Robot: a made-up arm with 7 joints.
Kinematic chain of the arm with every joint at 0, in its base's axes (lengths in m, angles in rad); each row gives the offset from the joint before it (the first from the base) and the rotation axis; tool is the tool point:
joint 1: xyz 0 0 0 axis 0 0.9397 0.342
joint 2: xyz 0 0 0 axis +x
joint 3: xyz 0 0 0 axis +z
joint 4: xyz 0.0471 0 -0.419 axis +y
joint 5: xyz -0.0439 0 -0.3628 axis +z
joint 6: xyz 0 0 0 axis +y
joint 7: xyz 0 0 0 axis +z
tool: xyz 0 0 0
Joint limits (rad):
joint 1: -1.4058..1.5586
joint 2: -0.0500..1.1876
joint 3: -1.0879..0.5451
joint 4: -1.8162..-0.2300
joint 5: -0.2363..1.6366
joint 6: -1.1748..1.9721
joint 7: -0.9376..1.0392
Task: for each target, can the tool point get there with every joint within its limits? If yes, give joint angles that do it. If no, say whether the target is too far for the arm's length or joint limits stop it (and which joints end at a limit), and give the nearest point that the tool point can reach.
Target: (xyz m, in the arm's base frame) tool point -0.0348 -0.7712 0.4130
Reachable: no: too far | nearest point 0.2818 -0.4659 0.1042 | short by 0.537 m
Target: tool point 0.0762 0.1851 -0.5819
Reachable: yes | joints 0.3844 0.8516 -0.7530 -1.5828 0.2566 0.4868 0.0561
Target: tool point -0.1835 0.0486 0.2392
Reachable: no: joint limits stop it (at a limit: joint 1, joint 2, joint 3, joint 4) | nearest point 0.1480 0.2814 0.4541 | short by 0.459 m
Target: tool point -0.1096 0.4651 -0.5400
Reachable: yes | joints 0.6939 0.7524 0.0103 -1.0595 0.9439 -0.8674 0.5108
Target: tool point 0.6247 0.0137 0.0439
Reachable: yes | joints -0.9368 0.5814 -0.2066 -1.5371 0.5098 0.5724 -0.2344
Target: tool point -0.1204 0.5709 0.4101
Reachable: no: joint limits stop it (at a limit: joint 1, joint 2, joint 3) | nearest point 0.1675 0.3039 0.4612 | short by 0.396 m
